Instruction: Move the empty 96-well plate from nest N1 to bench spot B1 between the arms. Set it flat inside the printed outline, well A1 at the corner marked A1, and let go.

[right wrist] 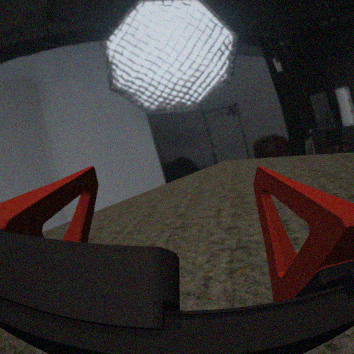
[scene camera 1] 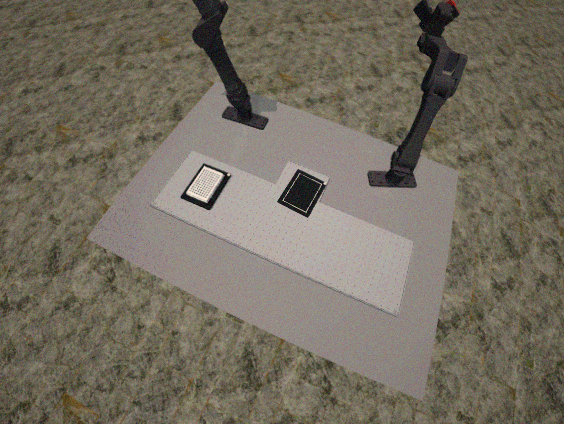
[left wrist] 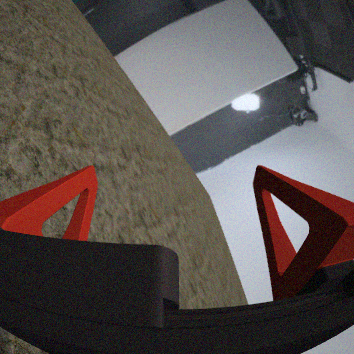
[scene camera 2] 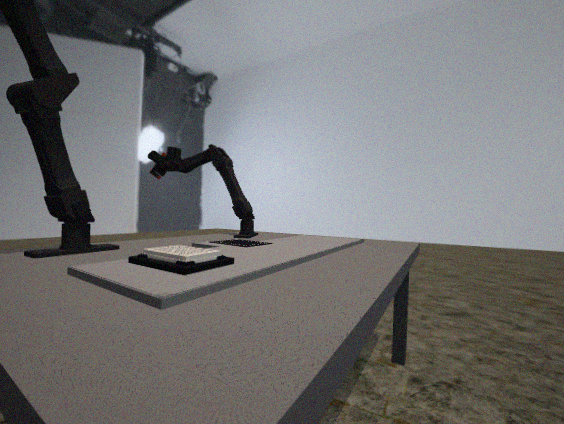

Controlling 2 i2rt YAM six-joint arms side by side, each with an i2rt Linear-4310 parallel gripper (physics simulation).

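Frame: origin at the left arm's base, x left, y back, z up, level; millimetres.
Seen in the pictures: left gripper, fingertip midpoint: (left wrist: 174,174) (scene camera 2: 155,165); right gripper, fingertip midpoint: (right wrist: 175,174); left arm's base, origin of the base link: (scene camera 1: 391,179) (scene camera 2: 246,236); right arm's base, origin of the base link: (scene camera 1: 245,118) (scene camera 2: 76,251).
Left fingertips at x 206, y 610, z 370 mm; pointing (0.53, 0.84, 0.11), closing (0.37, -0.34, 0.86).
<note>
Offsets run from my left fingertips to a thing's top centre. "pt": to the spot under its first point. Level surfaces: height alone.
The white 96-well plate @(dx -937, dy -670, dz -331 mm) (scene camera 1: 204,184) (scene camera 2: 181,252) sits flat in the black nest N1 @(dx -937, dy -670, dz -339 mm) (scene camera 1: 210,204) (scene camera 2: 184,269), at the left of the board in scene camera 1. Bench spot B1 @(pt dx -576, dy -687, dz -355 mm) (scene camera 1: 303,192) (scene camera 2: 241,243) is a black pad with a thin white printed outline, near the board's middle, with no plate on it. The marking A1 is too small to read. My left gripper (left wrist: 174,174) is open and empty, raised high and far from the plate. My right gripper (right wrist: 175,174) is open and empty; it is outside both scene views, and its wrist view shows floor and walls.
A pale perforated board (scene camera 1: 350,252) (scene camera 2: 125,288) lies on the grey table @(dz -370 mm) (scene camera 1: 280,305) (scene camera 2: 200,345) and carries the nest and the pad. The left arm's base (scene camera 1: 392,179) (scene camera 2: 246,234) and the right arm's base (scene camera 1: 245,118) (scene camera 2: 72,249) stand behind the board in scene camera 1.
</note>
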